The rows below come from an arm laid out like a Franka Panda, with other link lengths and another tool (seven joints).
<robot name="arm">
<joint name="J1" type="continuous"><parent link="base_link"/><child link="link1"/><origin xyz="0 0 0.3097" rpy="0 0 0"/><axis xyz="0 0 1"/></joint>
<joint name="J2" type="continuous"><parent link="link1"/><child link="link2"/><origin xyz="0 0 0" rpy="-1.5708 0 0"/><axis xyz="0 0 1"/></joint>
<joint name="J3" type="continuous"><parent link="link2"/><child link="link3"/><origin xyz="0 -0.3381 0" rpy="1.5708 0 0"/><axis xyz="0 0 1"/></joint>
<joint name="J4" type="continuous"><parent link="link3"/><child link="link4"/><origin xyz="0.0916 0 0" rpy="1.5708 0 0"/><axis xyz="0 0 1"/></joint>
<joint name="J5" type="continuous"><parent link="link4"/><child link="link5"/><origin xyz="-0.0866 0.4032 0" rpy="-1.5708 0 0"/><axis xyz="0 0 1"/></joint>
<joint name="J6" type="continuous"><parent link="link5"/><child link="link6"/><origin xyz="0 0 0" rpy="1.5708 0 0"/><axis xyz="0 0 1"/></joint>
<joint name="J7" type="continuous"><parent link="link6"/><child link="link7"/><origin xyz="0.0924 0 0" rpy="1.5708 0 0"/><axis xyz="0 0 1"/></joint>
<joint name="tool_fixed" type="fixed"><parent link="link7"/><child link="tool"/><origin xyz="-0.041 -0.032 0.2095" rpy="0 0.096 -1.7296"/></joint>
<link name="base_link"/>
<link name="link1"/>
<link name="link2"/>
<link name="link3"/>
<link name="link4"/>
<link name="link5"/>
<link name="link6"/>
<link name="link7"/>
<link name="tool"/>
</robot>
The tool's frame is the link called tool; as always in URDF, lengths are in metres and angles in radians. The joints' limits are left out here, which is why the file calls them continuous.
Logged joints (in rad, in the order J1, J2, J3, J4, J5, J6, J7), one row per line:
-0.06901, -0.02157, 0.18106, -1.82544, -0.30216, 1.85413, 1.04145
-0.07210, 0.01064, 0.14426, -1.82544, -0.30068, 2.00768, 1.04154
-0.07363, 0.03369, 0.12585, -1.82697, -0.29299, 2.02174, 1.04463
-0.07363, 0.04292, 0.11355, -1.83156, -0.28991, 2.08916, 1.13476
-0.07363, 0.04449, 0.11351, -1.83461, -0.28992, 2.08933, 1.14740
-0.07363, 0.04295, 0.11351, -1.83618, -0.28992, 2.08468, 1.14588
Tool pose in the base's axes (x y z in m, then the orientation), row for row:
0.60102, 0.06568, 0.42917, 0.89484, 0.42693, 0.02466, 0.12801
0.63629, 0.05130, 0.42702, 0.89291, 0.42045, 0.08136, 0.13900
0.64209, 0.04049, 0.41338, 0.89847, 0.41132, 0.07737, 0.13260
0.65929, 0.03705, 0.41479, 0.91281, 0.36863, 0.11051, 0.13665
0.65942, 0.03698, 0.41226, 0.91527, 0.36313, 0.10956, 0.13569
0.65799, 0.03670, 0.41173, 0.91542, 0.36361, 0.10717, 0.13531
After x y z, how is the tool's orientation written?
As a quaternion, x y z w.
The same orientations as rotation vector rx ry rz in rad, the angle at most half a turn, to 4 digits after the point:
2.6029, 1.2419, 0.0717
2.5812, 1.2154, 0.2352
2.6067, 1.1933, 0.2245
2.6422, 1.0670, 0.3199
2.6508, 1.0517, 0.3173
2.6518, 1.0533, 0.3104

